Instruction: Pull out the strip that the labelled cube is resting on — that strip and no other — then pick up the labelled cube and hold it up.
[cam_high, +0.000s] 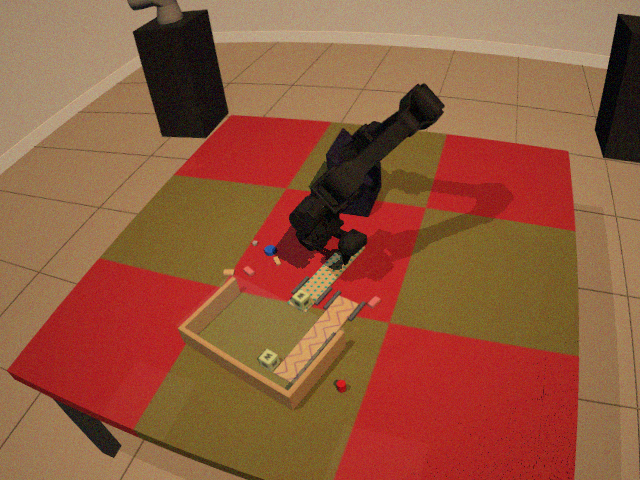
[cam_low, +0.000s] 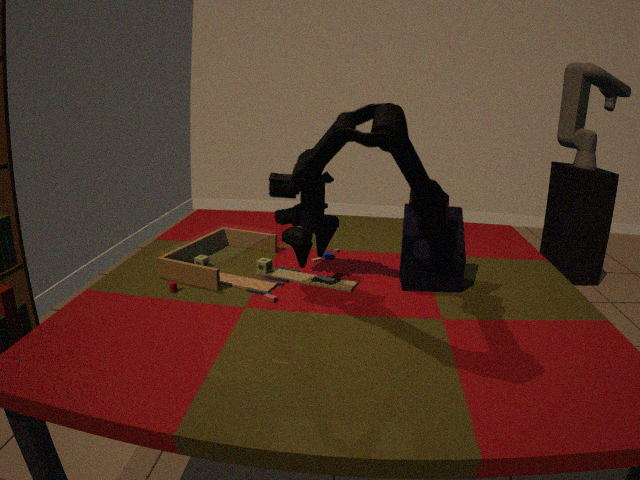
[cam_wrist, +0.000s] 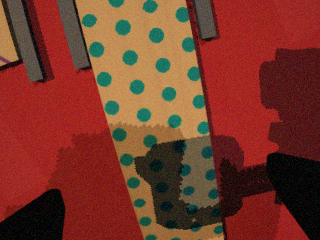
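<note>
The dotted strip lies 50 mm below my gripper tip, 10 mm to the right of it and 10 mm ahead of it. Round my gripper tip: red cylinder: 330 mm ahead, 110 mm to the left, 40 mm below; then blue cap: 180 mm to the right, 40 mm below, 40 mm behind.
</note>
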